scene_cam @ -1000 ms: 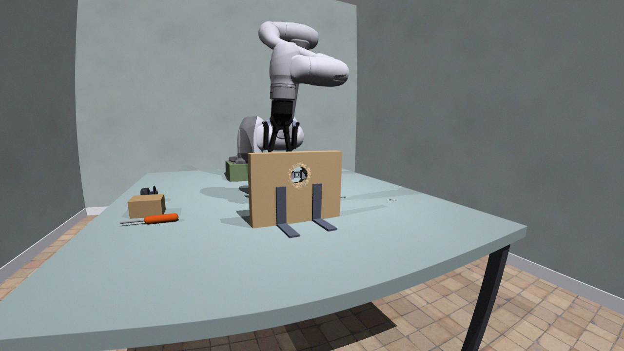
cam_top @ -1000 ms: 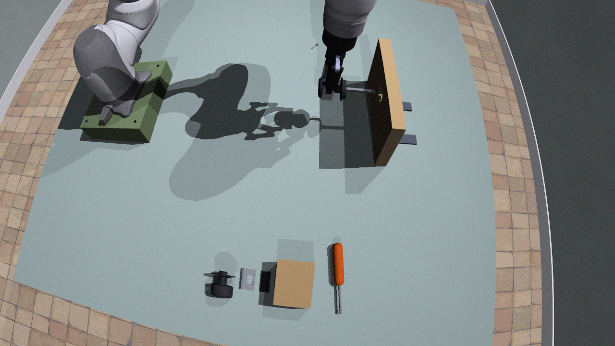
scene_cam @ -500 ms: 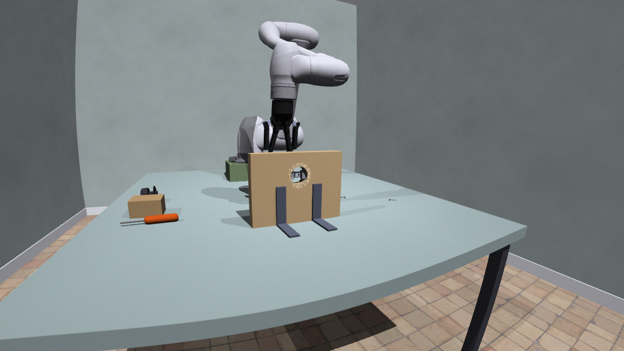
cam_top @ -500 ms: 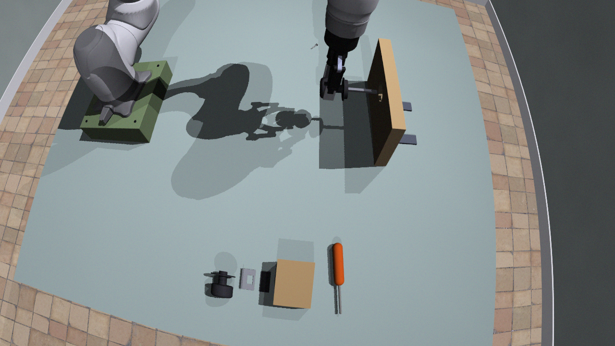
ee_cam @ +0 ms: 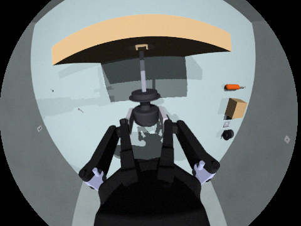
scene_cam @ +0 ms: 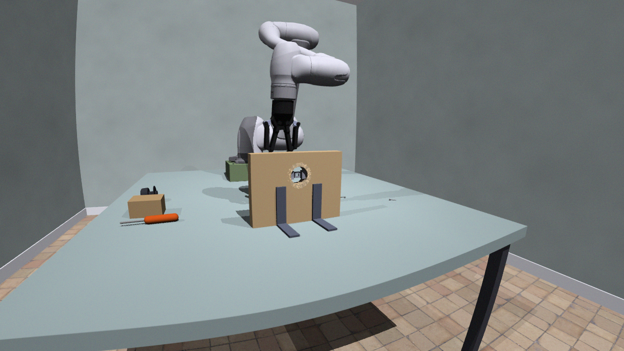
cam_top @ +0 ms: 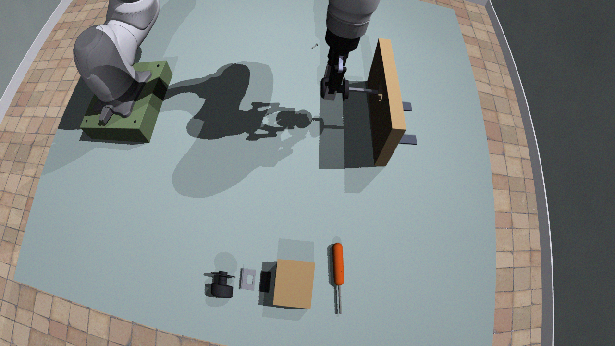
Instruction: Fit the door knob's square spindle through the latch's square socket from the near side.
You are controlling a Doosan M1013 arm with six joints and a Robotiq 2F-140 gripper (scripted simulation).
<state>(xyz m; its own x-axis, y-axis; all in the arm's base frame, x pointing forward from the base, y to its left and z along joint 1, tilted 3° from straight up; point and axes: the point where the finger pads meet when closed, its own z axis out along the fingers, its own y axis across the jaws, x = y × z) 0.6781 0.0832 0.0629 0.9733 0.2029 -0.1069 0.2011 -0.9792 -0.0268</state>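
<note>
My hand is 150 mm short of the latch socket, 30 mm to the right of it and 30 mm above it. The rest, counted from my hand: orange-handled screwdriver: 460 mm to the right, 160 mm below, 130 mm ahead; then wooden block: 490 mm to the right, 140 mm below, 30 mm ahead; then upright wood panel: 150 mm ahead, 50 mm below, 30 mm to the left.
</note>
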